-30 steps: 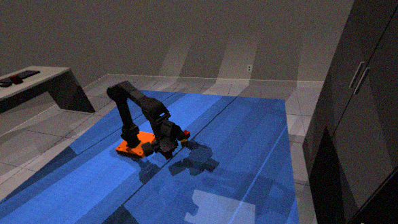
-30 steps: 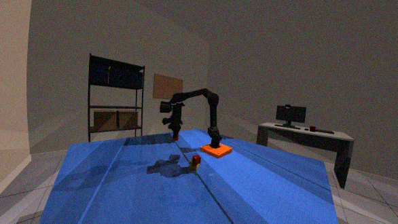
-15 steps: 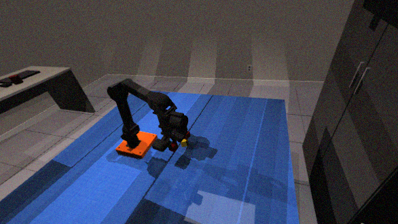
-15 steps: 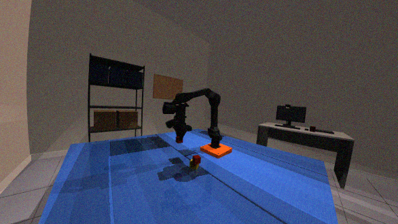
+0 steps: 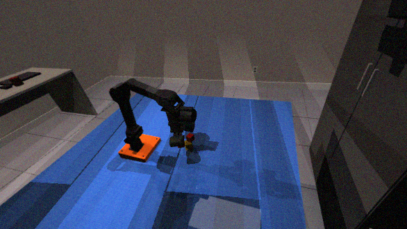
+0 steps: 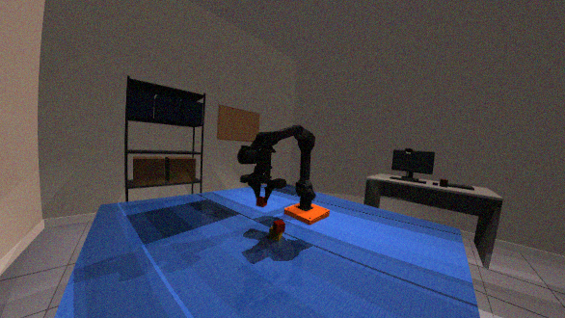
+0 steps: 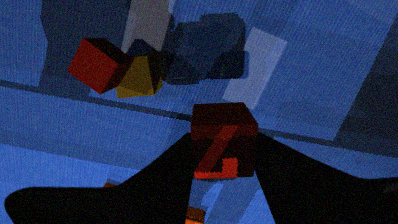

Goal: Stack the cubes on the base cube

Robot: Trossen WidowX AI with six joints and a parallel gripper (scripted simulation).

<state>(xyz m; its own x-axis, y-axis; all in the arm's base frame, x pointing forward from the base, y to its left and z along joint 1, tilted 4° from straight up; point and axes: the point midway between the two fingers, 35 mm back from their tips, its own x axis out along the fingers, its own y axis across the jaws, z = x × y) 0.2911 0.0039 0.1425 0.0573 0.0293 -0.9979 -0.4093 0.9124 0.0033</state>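
The yellow cube is 10 mm behind my gripper tip, 80 mm to the left of it and 100 mm below it.
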